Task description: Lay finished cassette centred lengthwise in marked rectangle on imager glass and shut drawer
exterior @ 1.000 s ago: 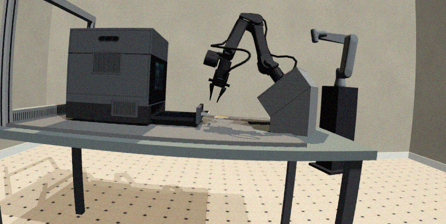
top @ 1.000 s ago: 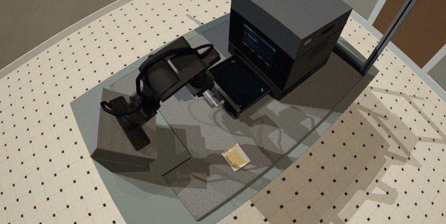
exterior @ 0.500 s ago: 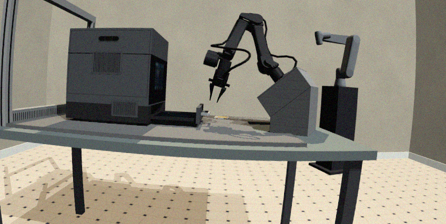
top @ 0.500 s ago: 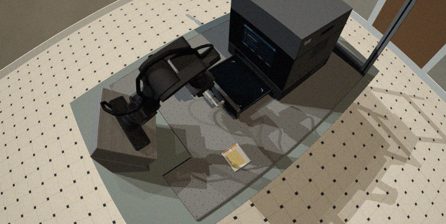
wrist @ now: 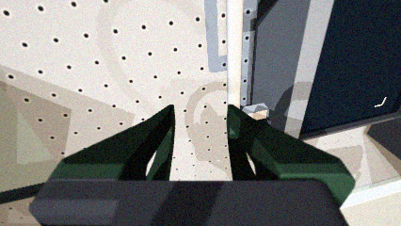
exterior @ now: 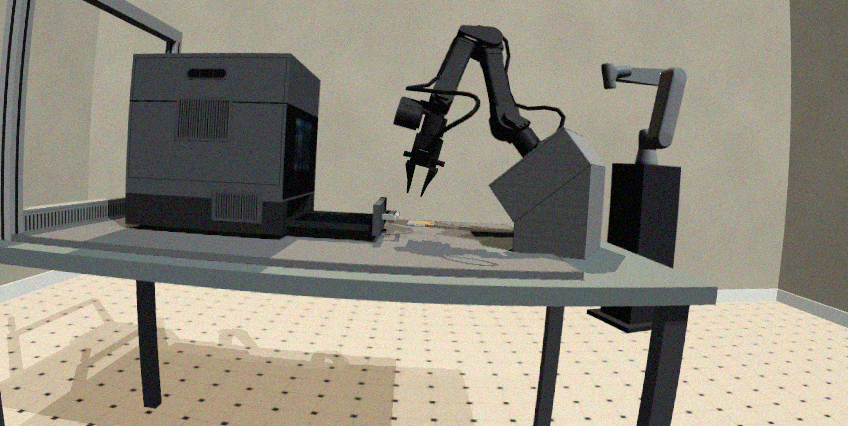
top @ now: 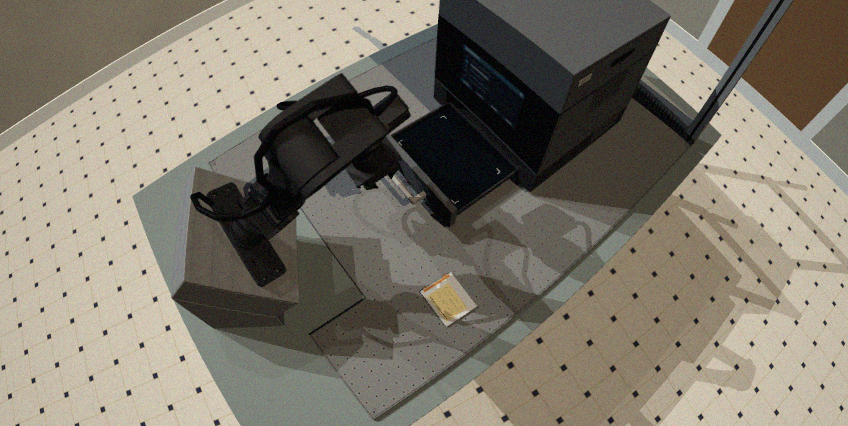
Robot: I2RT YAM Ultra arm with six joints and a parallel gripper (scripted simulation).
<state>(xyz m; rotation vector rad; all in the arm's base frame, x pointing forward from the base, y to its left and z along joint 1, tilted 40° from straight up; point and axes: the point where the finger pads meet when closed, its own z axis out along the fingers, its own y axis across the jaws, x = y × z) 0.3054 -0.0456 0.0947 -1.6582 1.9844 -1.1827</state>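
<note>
My gripper is now 9 cm past the cassette, 25 cm to the left of it and 11 cm above it. The rest, counted from my hand: drawer 19 cm ahead, 5 cm to the right, 7 cm below.
</note>
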